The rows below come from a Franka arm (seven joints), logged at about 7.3 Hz.
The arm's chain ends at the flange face. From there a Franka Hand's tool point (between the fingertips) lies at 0.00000 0.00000 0.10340 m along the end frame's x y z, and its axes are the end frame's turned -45 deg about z.
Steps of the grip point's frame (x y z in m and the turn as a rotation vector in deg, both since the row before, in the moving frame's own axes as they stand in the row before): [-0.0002, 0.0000, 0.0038, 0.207, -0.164, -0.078]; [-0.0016, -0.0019, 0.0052, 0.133, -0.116, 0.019]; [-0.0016, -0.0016, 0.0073, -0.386, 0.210, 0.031]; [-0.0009, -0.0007, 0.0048, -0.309, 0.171, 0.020]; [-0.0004, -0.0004, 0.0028, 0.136, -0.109, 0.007]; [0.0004, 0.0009, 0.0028, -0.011, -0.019, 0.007]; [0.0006, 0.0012, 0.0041, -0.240, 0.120, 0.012]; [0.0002, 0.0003, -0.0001, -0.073, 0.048, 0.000]
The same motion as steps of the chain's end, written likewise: [0.0003, 0.0002, 0.0038, 0.030, -0.262, -0.078]; [-0.0022, -0.0002, 0.0052, 0.012, -0.176, 0.019]; [-0.0030, -0.0002, 0.0073, -0.124, 0.421, 0.031]; [-0.0017, 0.0000, 0.0048, -0.098, 0.339, 0.020]; [-0.0003, 0.0000, 0.0028, 0.019, -0.173, 0.007]; [0.0009, 0.0003, 0.0028, -0.021, -0.006, 0.007]; [0.0008, 0.0003, 0.0041, -0.085, 0.255, 0.012]; [0.0002, 0.0000, -0.0001, -0.018, 0.086, 0.000]
